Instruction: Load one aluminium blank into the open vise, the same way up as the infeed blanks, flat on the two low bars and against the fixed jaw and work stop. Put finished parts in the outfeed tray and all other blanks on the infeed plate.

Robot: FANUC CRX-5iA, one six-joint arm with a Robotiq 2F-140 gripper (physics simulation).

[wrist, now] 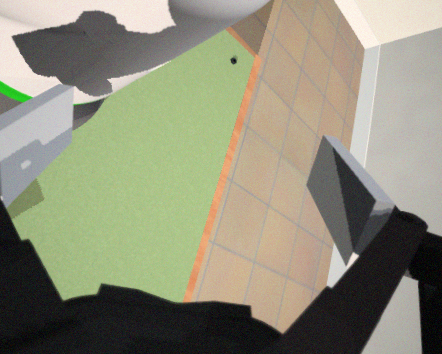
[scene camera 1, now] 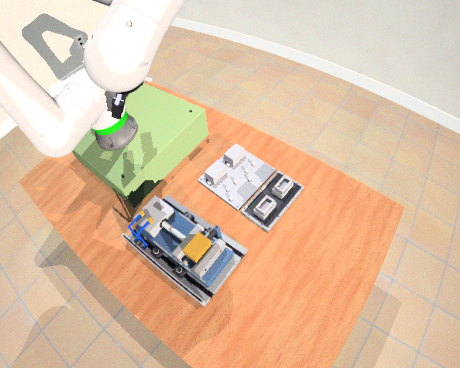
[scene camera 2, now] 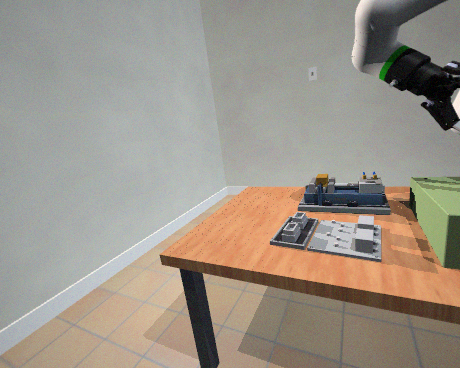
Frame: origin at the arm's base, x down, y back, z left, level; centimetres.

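Seen in the pictures: gripper, between the fingertips: point(wrist: 196, 137); arm's base, origin of its link: point(wrist: 23, 54) point(scene camera 1: 117, 133).
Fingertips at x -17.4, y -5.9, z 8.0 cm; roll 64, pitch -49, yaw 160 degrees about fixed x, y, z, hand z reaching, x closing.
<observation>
Offsets run from my fingertips to a thing's top centre. "pt": to the spot under its first point. Level surfaces: height alone.
The gripper point(wrist: 192, 170) is open, with bare floor and a green surface showing between its wide-set fingers in the wrist view. It is high above the green block, away from the vise and plates. Two grey aluminium blanks @[dy -26.1, dx +23.9, dz +15.2 cm] point(scene camera 1: 234, 155) @[dy -26.4, dx +23.9, dz +6.1 cm] point(scene camera 1: 216, 172) point(scene camera 2: 365, 222) point(scene camera 2: 364, 242) sit on the light infeed plate @[dy -31.1, dx +27.5, dz +10.7 cm] point(scene camera 1: 241, 202) point(scene camera 2: 345, 253). Two pale finished parts @[pt dy -45.6, dx +25.6, dz +15.7 cm] point(scene camera 1: 283, 186) @[pt dy -45.6, dx +25.6, dz +6.6 cm] point(scene camera 1: 264, 206) point(scene camera 2: 300, 218) point(scene camera 2: 291, 231) with open pockets sit in the dark outfeed tray point(scene camera 1: 267, 228) point(scene camera 2: 287, 245). The blue and grey vise @[dy -36.5, dx +18.4, dz -17.2 cm] point(scene camera 1: 218, 274) point(scene camera 2: 345, 208) carries an orange-yellow block @[dy -43.1, dx +16.7, dz -16.1 cm] point(scene camera 1: 198, 247) point(scene camera 2: 322, 179) by its jaws, hiding part of the space there.
A large green block point(scene camera 1: 175, 142) point(scene camera 2: 435, 210) point(wrist: 140, 175) stands at the arm's base on the wooden table @[dx +28.3 cm] point(scene camera 1: 310, 260) point(scene camera 2: 220, 240). Blue hooked pieces @[pt dy -23.2, dx +26.3, dz -24.1 cm] point(scene camera 1: 136, 231) rise at the vise's end nearest the green block. The infeed plate and outfeed tray lie side by side.
</observation>
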